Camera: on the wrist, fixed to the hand. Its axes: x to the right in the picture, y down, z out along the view.
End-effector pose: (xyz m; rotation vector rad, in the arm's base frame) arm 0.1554 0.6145 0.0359 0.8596 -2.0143 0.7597
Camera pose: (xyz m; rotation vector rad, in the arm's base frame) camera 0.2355 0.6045 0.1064 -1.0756 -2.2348 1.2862
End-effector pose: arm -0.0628 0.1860 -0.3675 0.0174 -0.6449 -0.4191
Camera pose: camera -0.0383 0.0927 -0.4142 -0.5852 -0.2678 1.0159
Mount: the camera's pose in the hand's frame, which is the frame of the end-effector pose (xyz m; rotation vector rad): 0.0264 -0.0831 -0.0624 -0.1915 0.2011 1.5551
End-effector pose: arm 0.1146 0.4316 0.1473 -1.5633 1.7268 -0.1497
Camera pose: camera 0.1443 0.3636 0.2247 0.0380 2.6514 0.6587
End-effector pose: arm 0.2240 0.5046 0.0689 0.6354 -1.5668 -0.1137
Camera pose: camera 0.3108 0.4419 0.0631 -0.7901 -1.4447 0.9161
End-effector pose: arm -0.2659 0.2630 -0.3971 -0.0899 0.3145 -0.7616
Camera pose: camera -0.3226 0.1868 -0.4468 0.0639 0.5256 0.8086
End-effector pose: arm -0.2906 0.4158 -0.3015 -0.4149 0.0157 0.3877
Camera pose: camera -0.2314 0.3306 -0.3287 -0.5712 0.5239 1.8862
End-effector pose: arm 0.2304 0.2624 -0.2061 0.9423 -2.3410 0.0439
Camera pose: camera 0.3014 0.1994 -0.1563 -1.0421 -2.2279 0.4755
